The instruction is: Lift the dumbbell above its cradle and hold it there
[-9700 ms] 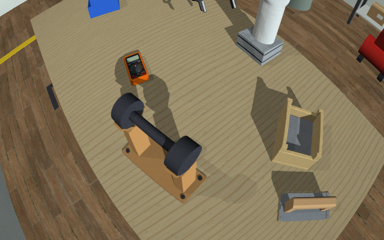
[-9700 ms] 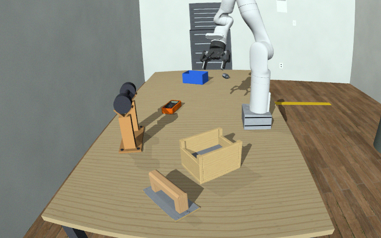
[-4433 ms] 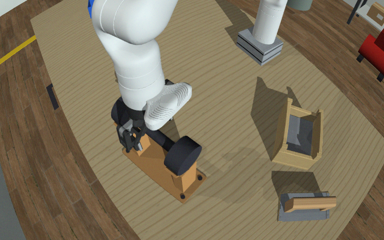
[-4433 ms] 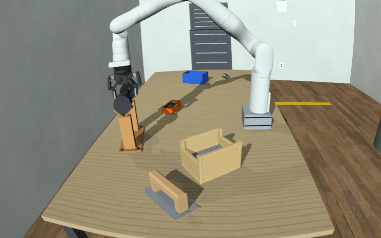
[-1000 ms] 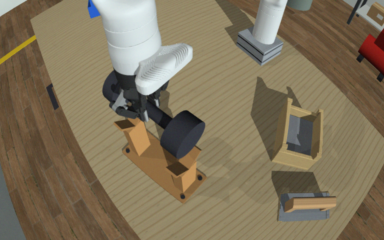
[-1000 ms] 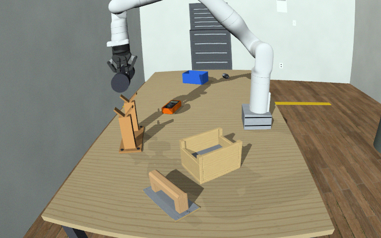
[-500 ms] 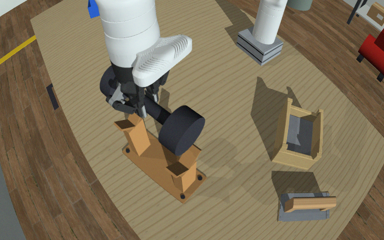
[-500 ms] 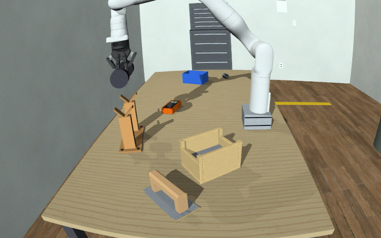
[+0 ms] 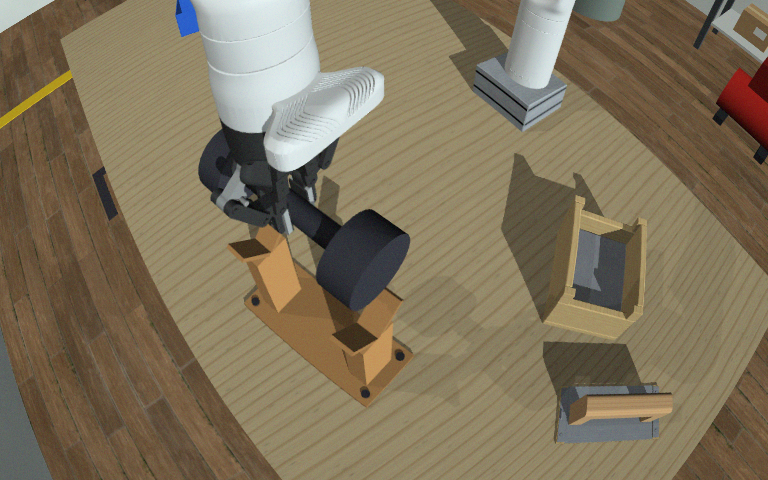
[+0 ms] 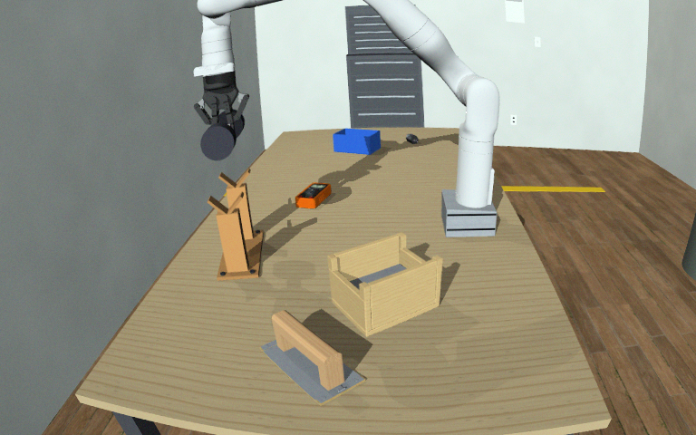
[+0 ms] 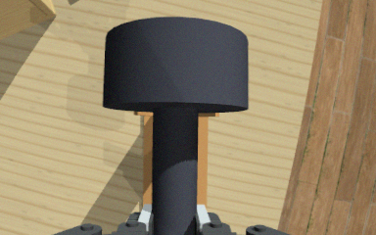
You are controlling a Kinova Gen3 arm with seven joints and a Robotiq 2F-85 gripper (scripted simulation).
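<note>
Right now the dark grey dumbbell is right at my hand. The rest, counted from my hand: wooden crate: 31 cm behind, 26 cm to the left, 26 cm below; then blue bin: 81 cm to the right, 38 cm behind, 29 cm below; then orange wooden cradle: 23 cm below.
</note>
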